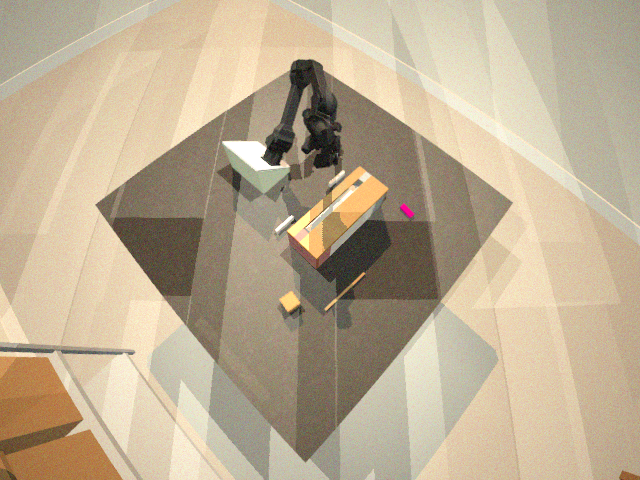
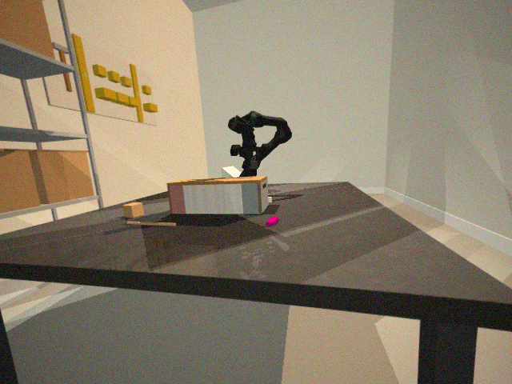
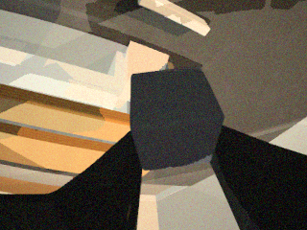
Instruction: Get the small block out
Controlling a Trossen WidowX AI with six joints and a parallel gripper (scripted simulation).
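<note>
Now: the grey-blue block 10 mm to the right of my gripper tip and 10 mm behind it. The rest, counted from my gripper tip: wooden stick (330 mm ahead, 310 mm to the right, 170 mm below).
</note>
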